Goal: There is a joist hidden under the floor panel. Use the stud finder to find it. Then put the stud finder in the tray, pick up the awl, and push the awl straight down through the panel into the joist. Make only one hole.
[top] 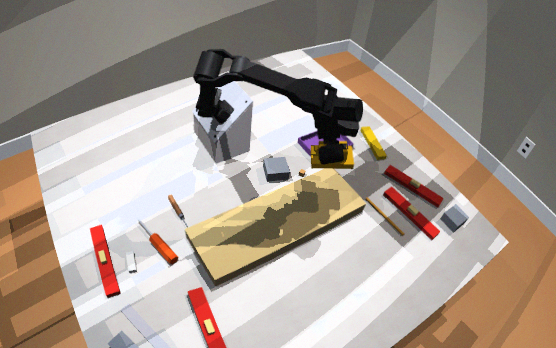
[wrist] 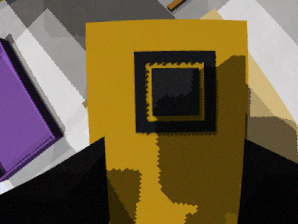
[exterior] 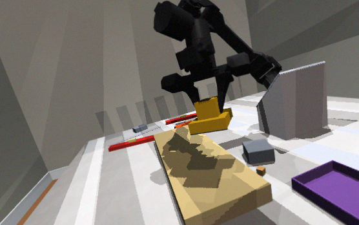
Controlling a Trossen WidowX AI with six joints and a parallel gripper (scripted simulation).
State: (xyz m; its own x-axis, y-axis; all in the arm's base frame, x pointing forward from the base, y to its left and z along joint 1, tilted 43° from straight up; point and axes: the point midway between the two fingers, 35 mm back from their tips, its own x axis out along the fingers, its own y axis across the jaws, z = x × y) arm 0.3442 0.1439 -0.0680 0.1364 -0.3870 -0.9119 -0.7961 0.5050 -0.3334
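My gripper tip is 18 cm past the purple tray, 17 cm above it and 16 cm to the right of it. Round my gripper tip: yellow stud finder (2 cm above); small brown cube (18 cm below, 11 cm behind); pencil (18 cm below, 17 cm ahead, 12 cm to the left).
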